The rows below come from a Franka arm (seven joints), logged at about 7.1 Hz.
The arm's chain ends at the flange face. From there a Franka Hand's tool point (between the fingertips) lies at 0.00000 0.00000 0.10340 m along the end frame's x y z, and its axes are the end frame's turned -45 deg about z.
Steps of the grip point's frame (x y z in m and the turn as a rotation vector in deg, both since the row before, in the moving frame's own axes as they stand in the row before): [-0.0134 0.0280 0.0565 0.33 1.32 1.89]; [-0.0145 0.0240 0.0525 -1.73 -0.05 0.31]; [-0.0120 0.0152 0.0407 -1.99 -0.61 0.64]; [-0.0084 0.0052 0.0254 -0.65 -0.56 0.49]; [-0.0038 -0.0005 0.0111 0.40 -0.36 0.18]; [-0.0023 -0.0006 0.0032 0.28 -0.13 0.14]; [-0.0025 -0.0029 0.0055 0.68 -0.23 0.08]
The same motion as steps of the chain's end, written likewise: [0.0090 0.0314 0.0565 1.17 0.70 1.89]; [0.0046 0.0249 0.0525 -1.26 1.19 0.31]; [0.0005 0.0159 0.0408 -1.84 0.98 0.64]; [-0.0024 0.0081 0.0254 -0.86 0.06 0.49]; [-0.0021 0.0024 0.0111 0.03 -0.54 0.18]; [-0.0015 0.0014 0.0032 0.11 -0.29 0.14]; [-0.0027 0.0003 0.0055 0.32 -0.64 0.08]
